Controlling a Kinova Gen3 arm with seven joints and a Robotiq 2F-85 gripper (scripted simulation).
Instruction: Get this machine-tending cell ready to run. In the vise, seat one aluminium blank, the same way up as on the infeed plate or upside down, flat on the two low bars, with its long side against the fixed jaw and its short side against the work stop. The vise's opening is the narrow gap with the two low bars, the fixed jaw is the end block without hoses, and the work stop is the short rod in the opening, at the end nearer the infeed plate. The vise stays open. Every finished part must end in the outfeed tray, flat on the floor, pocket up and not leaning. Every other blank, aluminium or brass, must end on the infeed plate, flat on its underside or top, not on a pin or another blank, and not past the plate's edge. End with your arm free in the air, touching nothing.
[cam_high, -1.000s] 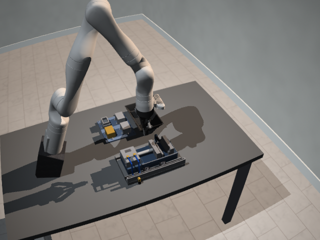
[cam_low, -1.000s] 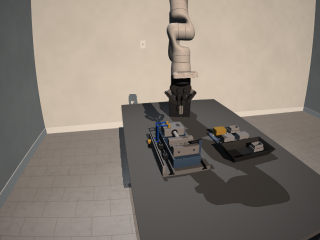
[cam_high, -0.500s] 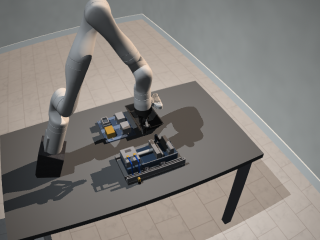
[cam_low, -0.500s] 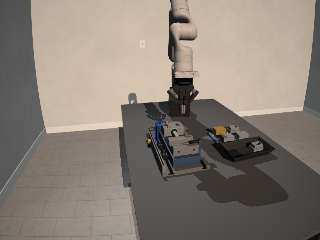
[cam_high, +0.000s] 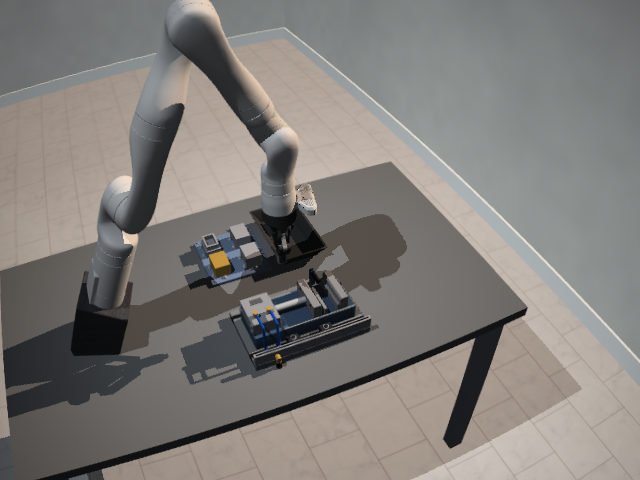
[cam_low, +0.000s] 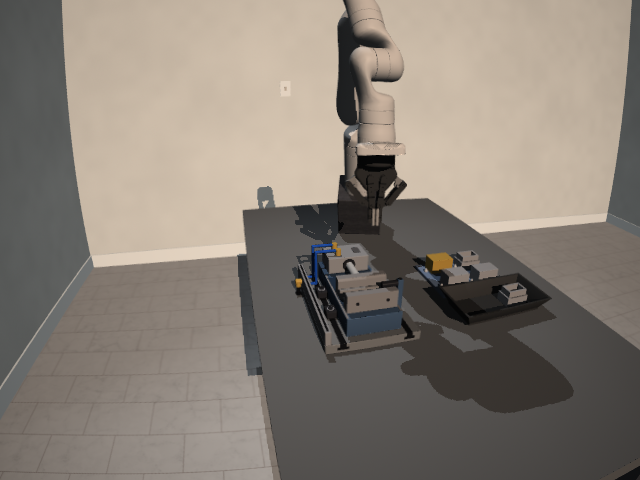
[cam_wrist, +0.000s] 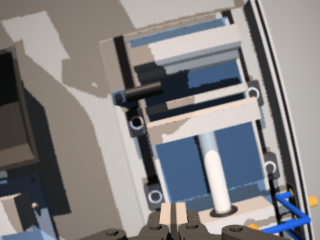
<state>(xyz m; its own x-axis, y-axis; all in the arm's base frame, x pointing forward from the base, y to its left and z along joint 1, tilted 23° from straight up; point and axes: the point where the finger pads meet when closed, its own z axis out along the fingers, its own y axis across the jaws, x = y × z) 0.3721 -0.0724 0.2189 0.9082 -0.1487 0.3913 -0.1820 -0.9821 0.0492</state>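
Now: the brass blank 22 cm to the left of my hand, 17 cm below it and 10 cm behind it.
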